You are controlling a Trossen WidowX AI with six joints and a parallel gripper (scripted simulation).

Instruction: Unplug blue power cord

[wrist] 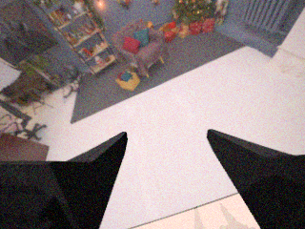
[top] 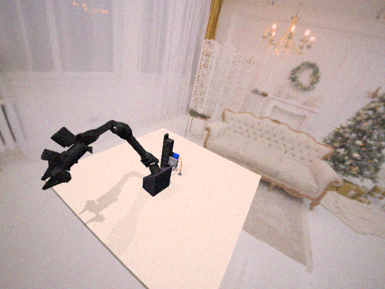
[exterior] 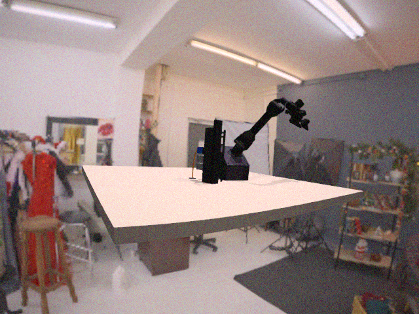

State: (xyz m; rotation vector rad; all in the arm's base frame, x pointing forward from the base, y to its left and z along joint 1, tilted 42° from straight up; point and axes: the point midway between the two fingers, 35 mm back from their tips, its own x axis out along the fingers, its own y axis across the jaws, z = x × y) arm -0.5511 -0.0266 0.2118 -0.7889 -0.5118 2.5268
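My gripper tip is 820 mm short of the blue plug, 80 mm to the left of it and 200 mm above it. Round my gripper tip: black stand: 810 mm ahead, 10 mm to the left, 210 mm below.
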